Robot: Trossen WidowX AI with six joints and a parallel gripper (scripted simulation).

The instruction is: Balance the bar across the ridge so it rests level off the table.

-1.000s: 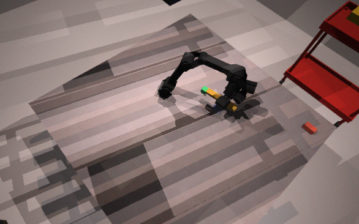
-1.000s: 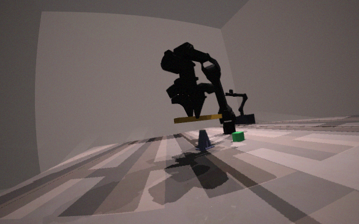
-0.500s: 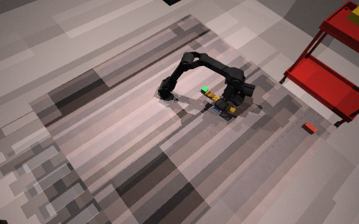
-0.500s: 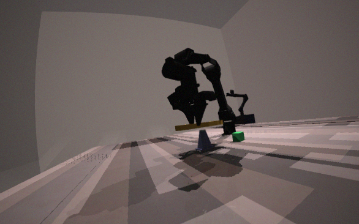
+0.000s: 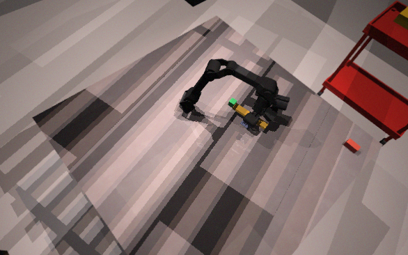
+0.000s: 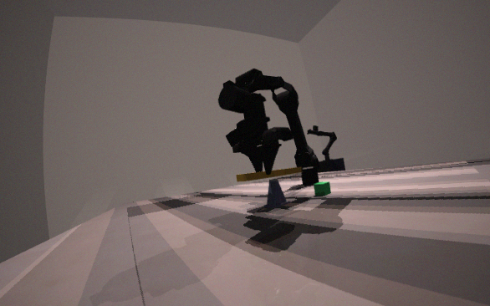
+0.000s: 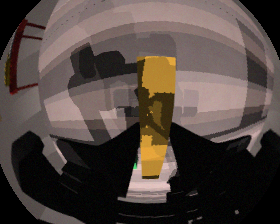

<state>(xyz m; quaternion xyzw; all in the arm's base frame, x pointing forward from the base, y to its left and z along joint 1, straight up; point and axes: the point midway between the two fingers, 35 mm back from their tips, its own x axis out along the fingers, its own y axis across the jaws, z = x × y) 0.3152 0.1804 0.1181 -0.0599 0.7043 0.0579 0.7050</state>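
The yellow bar is 30 mm behind my gripper tip. Round my gripper tip: small red block: 420 mm ahead, 320 mm to the left, 70 mm below; green cube: 170 mm behind, 30 mm to the left, 70 mm below.
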